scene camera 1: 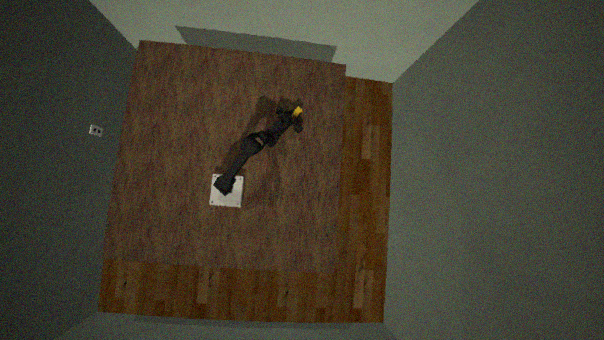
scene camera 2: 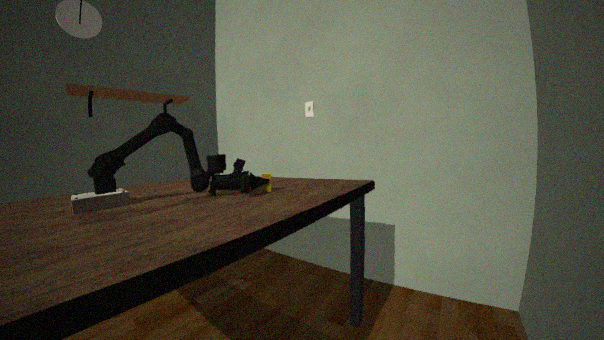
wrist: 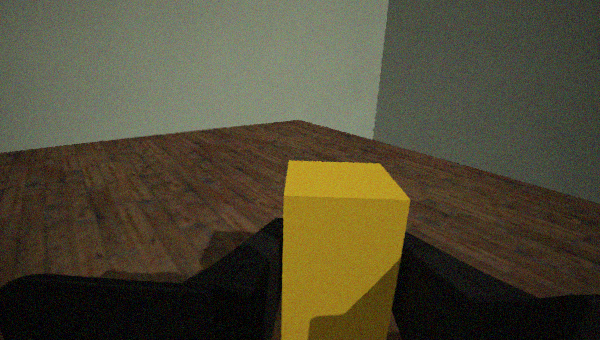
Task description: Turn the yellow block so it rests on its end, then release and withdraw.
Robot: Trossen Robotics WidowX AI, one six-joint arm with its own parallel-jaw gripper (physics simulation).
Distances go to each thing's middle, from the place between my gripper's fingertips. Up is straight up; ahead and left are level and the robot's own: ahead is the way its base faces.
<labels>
I see my gripper 10 mm past the yellow block (wrist: 344, 223), 10 mm to the right of it and 10 mm above it.
</labels>
